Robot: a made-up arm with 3 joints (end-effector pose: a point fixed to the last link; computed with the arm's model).
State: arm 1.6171 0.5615 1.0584
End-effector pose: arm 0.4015 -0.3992 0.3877 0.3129 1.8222 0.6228
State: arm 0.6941 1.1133 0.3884
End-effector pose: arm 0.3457 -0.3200 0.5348 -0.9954 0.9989 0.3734
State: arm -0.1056 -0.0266 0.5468
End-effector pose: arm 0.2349 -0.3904 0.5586 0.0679 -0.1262 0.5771
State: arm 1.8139 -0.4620 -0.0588
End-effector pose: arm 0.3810 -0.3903 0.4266 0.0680 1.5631 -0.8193
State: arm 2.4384 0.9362 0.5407
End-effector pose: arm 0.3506 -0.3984 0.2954 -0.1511 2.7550 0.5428
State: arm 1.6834 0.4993 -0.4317
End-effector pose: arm 0.3952 -0.3258 0.4229 -1.0523 1.5875 -0.3340
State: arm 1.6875 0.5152 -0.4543
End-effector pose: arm 0.3944 -0.3239 0.4217 -1.0868 1.5807 -0.3343
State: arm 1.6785 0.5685 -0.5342
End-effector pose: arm 0.3910 -0.3168 0.4206 -1.1999 1.5286 -0.3413
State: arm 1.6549 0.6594 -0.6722
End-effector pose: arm 0.3832 -0.3055 0.4192 -1.3852 1.4133 -0.3560
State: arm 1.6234 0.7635 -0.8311
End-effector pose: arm 0.3719 -0.2946 0.4170 -1.5827 1.2502 -0.3758
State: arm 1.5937 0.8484 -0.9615
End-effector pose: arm 0.3611 -0.2877 0.4149 -1.7292 1.0936 -0.3956
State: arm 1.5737 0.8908 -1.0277
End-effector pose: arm 0.3552 -0.2849 0.4141 -1.7958 1.0039 -0.4097
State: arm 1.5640 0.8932 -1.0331
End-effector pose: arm 0.3547 -0.2845 0.4149 -1.7973 0.9897 -0.4166
